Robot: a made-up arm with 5 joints.
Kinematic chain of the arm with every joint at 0, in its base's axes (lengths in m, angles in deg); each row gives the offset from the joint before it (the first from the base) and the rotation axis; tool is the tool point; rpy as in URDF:
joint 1: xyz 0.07 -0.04 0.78 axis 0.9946 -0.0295 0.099
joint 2: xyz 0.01 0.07 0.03 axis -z
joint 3: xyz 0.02 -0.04 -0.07 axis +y
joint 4: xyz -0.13 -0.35 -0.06 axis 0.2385 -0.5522 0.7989
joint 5: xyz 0.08 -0.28 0 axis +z
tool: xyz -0.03 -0.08 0.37 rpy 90 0 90
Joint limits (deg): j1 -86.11..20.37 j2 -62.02..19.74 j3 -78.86..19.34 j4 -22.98..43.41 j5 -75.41..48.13
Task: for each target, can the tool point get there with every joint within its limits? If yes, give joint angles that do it. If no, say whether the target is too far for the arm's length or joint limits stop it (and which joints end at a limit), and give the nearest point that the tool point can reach.
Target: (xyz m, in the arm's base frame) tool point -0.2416 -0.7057 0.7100
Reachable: yes | joints 10.31 4.04 -65.82 -3.05 30.06
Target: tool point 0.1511 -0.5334 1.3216
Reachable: yes | joints -30.95 -16.80 -22.12 20.75 3.28
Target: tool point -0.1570 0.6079 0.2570
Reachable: no: joint limits stop it (at a limit: joint 1, joint 2, joint 4, joint 5) | nearest point -0.3274 0.2138 1.2167 | short by 1.051 m
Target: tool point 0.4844 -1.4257 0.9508
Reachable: no: too far | nearest point 0.2966 -0.7475 0.8687 | short by 0.709 m
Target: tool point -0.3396 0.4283 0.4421
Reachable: no: joint limits stop it (at a limit: joint 1, joint 2, joint 4, joint 5) | nearest point -0.3885 0.1604 1.1886 | short by 0.795 m
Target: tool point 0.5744 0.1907 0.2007
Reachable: no: joint limits stop it (at a limit: joint 1, joint 2, joint 3, joint 5) | nearest point 0.5732 -0.4616 0.5123 | short by 0.723 m
